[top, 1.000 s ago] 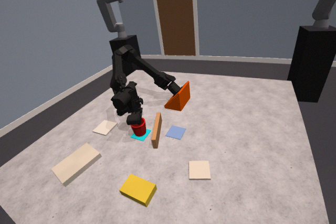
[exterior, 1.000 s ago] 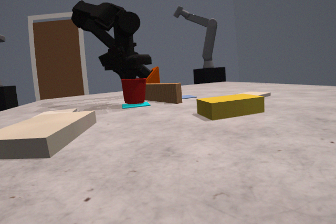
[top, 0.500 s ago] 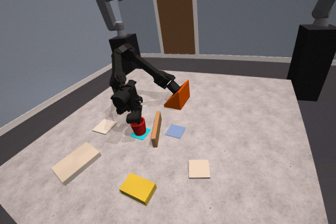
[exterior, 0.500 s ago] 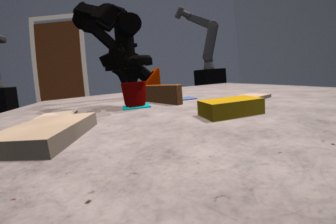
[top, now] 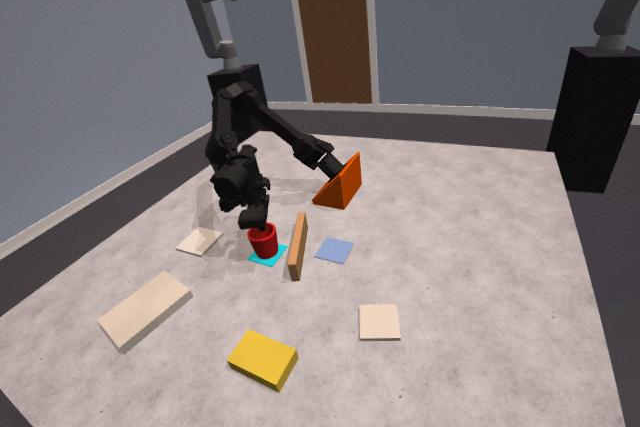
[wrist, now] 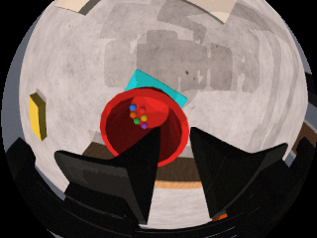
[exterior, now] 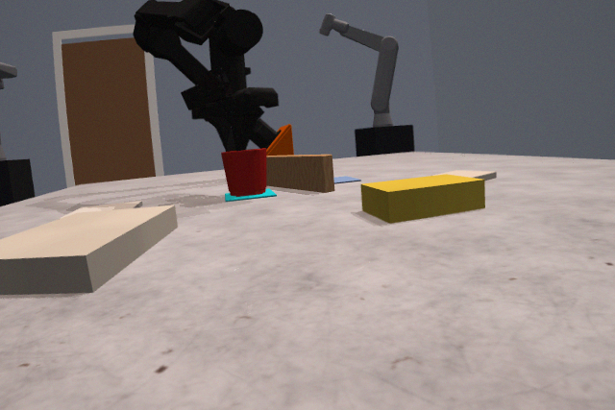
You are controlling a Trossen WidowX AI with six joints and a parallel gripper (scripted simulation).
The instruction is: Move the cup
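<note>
My gripper tip is now 3 cm short of the red cup, 1 cm to the right of it and 3 cm above it. Round my gripper tip: pale blue pad (2 cm behind, 18 cm to the left, 7 cm below); then cyan pad (3 cm ahead, 1 cm to the left, 7 cm below); then wooden board (10 cm to the left, 5 cm below).
</note>
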